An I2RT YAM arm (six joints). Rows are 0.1 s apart.
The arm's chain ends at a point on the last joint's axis. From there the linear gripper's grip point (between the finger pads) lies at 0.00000 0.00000 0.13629 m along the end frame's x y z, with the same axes.
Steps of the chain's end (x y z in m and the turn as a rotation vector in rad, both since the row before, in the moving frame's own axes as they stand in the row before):
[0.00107 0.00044 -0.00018 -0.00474 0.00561 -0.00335]
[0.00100 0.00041 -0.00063 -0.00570 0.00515 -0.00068]
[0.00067 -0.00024 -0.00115 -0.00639 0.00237 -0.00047]
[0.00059 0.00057 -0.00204 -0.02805 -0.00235 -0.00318]
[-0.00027 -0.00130 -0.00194 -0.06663 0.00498 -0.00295]
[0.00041 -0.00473 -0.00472 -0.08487 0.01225 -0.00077]
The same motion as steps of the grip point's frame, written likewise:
[0.00184 0.00108 -0.00018 -0.00474 0.00561 -0.00335]
[0.00170 0.00119 -0.00063 -0.00570 0.00515 -0.00068]
[0.00099 0.00063 -0.00115 -0.00639 0.00237 -0.00047]
[0.00028 0.00439 -0.00209 -0.02805 -0.00235 -0.00318]
[0.00042 0.00777 -0.00224 -0.06663 0.00498 -0.00295]
[0.00208 0.00682 -0.00522 -0.08487 0.01225 -0.00077]

